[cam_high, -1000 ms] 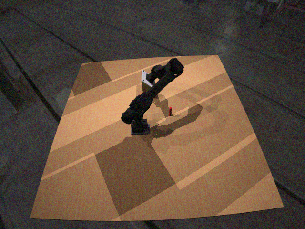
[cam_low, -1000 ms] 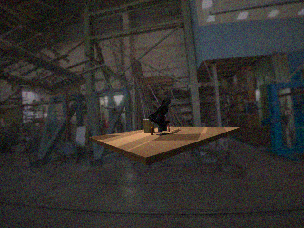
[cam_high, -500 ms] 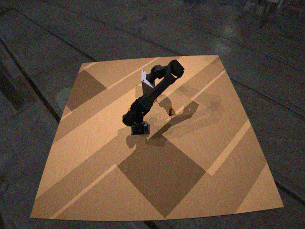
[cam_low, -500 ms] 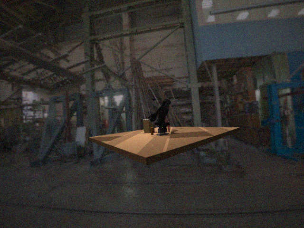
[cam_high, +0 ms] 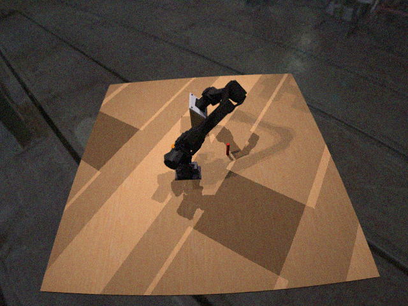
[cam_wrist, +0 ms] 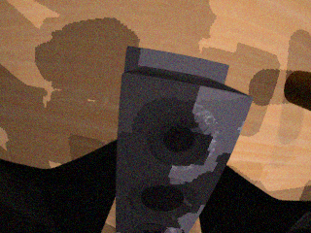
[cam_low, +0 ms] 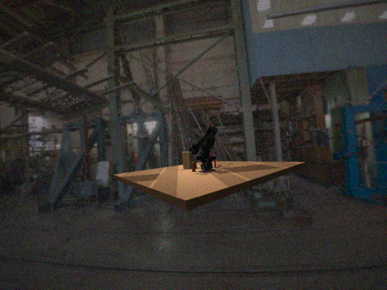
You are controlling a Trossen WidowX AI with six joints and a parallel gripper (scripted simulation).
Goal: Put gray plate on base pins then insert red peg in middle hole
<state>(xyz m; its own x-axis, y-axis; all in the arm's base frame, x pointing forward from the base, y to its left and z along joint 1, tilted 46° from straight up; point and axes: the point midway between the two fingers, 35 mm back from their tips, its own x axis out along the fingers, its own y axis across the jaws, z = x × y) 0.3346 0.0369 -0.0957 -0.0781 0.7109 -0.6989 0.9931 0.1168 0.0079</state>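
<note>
Right now my gripper tip is 20 mm above the base. Round my gripper tip: red peg: 190 mm to the left, 120 mm behind, 20 mm above; then gray plate: 30 mm above.
</note>
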